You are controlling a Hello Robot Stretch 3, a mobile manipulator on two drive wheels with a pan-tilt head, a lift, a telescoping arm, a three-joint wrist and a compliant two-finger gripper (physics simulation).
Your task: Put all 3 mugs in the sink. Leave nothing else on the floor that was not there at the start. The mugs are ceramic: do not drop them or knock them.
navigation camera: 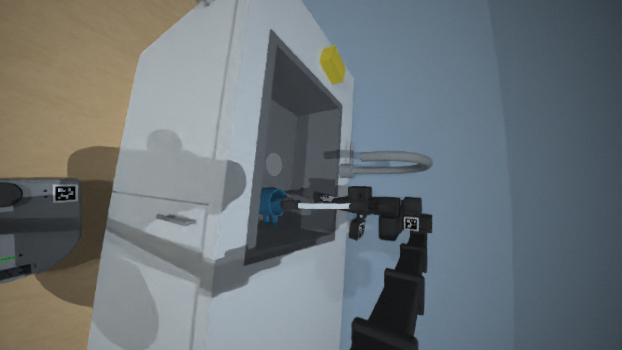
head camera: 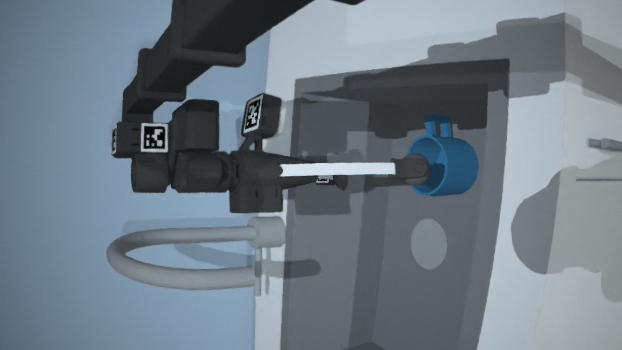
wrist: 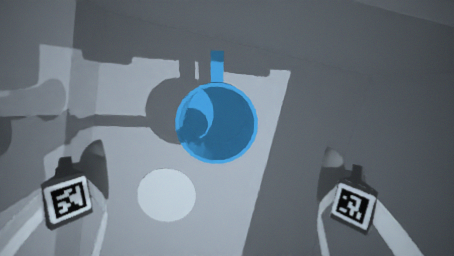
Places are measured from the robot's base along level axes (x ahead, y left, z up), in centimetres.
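Pixels of known places: gripper, fingertip midpoint: (navigation camera: 298,200) (head camera: 385,173) (wrist: 215,163); robot's base, link origin: (navigation camera: 3,193).
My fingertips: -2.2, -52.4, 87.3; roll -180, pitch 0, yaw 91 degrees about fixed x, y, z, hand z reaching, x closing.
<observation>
For each thing: its top centre in the pictures, then the offset to it from my fingertips, as dx, dy, dz.
- blue mug, top centre: (wrist: 216,109) (head camera: 424,154) (navigation camera: 278,207) -3.0, -0.2, -8.3
- yellow block, top centre: (navigation camera: 339,64) +45.7, -13.0, +8.2
A blue mug (head camera: 462,165) (navigation camera: 266,200) (wrist: 230,120) stands upright on the floor of the grey sink (head camera: 420,310) (navigation camera: 320,135) (wrist: 295,200), near one end, with its handle towards that end wall. My gripper (head camera: 375,175) (navigation camera: 307,201) (wrist: 215,163) is open and points down above the mug. Its fingers are wide apart, clear of the mug's rim in the wrist view, with nothing between them. In the head view one fingertip overlaps the mug's opening. The other two mugs do not show in these views.
The round drain (head camera: 429,244) (navigation camera: 274,164) (wrist: 166,195) lies beside the mug. A curved grey faucet (head camera: 200,234) (navigation camera: 395,155) stands at the sink's back edge, near my wrist. A yellow block (navigation camera: 332,65) lies on the counter behind the sink. My arm (head camera: 215,30) (navigation camera: 400,285) reaches over the counter.
</observation>
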